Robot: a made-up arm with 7 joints. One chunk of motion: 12 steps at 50 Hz.
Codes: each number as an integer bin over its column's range. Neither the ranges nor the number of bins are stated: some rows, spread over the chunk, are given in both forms.
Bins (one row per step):
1: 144 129 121 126 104 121 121
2: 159 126 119 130 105 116 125
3: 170 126 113 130 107 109 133
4: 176 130 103 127 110 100 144
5: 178 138 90 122 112 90 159
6: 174 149 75 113 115 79 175
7: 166 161 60 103 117 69 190
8: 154 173 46 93 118 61 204
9: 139 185 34 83 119 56 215
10: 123 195 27 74 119 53 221
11: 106 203 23 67 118 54 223
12: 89 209 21 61 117 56 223
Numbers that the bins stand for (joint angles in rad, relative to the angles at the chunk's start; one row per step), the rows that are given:
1: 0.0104 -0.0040 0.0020 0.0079 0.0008 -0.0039 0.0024
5: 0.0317 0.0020 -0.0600 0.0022 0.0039 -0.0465 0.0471
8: 0.0166 0.0253 -0.1480 -0.0387 0.0063 -0.0863 0.1000
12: -0.0242 0.0493 -0.1980 -0.0839 0.0059 -0.0931 0.1224
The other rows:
2: 0.0198 -0.0060 -0.0020 0.0135 0.0012 -0.0108 0.0071
3: 0.0267 -0.0060 -0.0140 0.0135 0.0020 -0.0204 0.0165
4: 0.0304 -0.0033 -0.0340 0.0093 0.0031 -0.0327 0.0294
6: 0.0292 0.0093 -0.0900 -0.0105 0.0051 -0.0616 0.0659
7: 0.0242 0.0173 -0.1200 -0.0246 0.0059 -0.0753 0.0835
9: 0.0072 0.0333 -0.1720 -0.0528 0.0067 -0.0931 0.1129
10: -0.0028 0.0400 -0.1860 -0.0655 0.0067 -0.0973 0.1200
11: -0.0135 0.0453 -0.1940 -0.0754 0.0063 -0.0959 0.1224

